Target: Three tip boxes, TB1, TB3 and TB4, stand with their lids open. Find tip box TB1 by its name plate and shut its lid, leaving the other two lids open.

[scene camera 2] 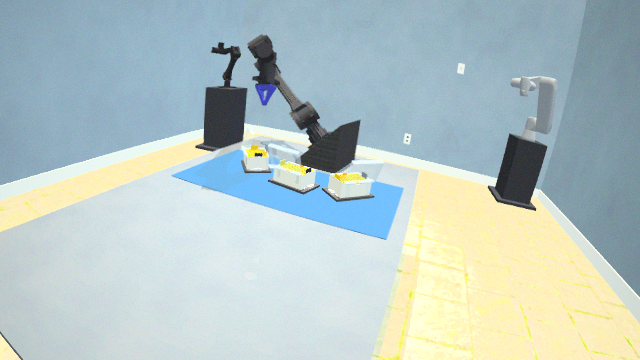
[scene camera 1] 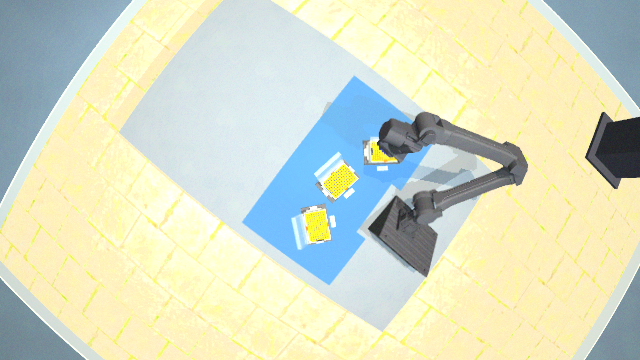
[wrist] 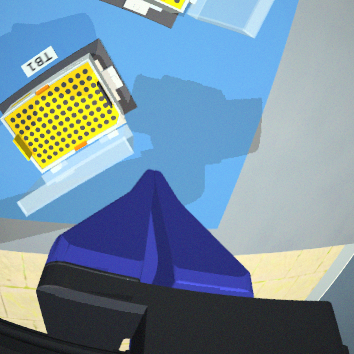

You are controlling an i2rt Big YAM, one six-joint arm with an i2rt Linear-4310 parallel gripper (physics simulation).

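Places are measured from the arm's base along level axes (x ahead, y left, z up), in centimetres.
Pixels of known places: gripper, between the fingertips: point(scene camera 2: 264, 105) point(scene camera 1: 379, 147) point(wrist: 150, 180); arm's base, origin of its link: point(scene camera 2: 322, 142) point(scene camera 1: 405, 225).
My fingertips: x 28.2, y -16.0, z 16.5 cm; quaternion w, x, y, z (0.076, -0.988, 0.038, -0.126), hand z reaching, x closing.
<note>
For each thing: its top centre in the pictures, then the offset to it from my fingertips. "spot": a spot on its surface instead. Level surfaces: height alone.
- Tip box TB1, centre of its top: point(wrist: 59, 123) point(scene camera 1: 386, 150) point(scene camera 2: 256, 148) dx -5.7, dy -4.6, dz -18.5 cm
- middle box, a spot on its surface: point(scene camera 2: 294, 174) spot: dx +10.2, dy +17.9, dz -19.6 cm
- end box, a spot on its surface: point(scene camera 2: 350, 184) spot: dx +8.1, dy +36.2, dz -19.7 cm
- blue mat, height of its surface: dz -25.9 cm
- grey table top, height of its surface: dz -26.2 cm
Tip box TB1 point(scene camera 1: 376, 155) point(scene camera 2: 256, 161) point(wrist: 62, 115) has a yellow rack of tips; its name plate point(wrist: 39, 61) reads TB1 in the wrist view. Its clear lid point(wrist: 77, 175) stands open on the side away from the plate. My gripper point(scene camera 2: 264, 103) point(wrist: 150, 180) is shut and empty, high above the mat; in the wrist view its tips show right of the lid's near corner. The arm hides its fingers and part of TB1 in scene camera 1. The middle box point(scene camera 1: 340, 180) point(scene camera 2: 294, 176) and the end box point(scene camera 1: 317, 226) point(scene camera 2: 350, 186) stand with lids open; their plates are unreadable.
The boxes stand on a blue mat point(scene camera 1: 280, 200) point(scene camera 2: 360, 220) on a grey table top point(scene camera 1: 200, 100) point(scene camera 2: 200, 280). The arm's dark wedge base point(scene camera 1: 415, 245) point(scene camera 2: 335, 147) stands beside the mat. Black pedestals point(scene camera 2: 225, 117) point(scene camera 2: 521, 170) with other arms stand farther off.
</note>
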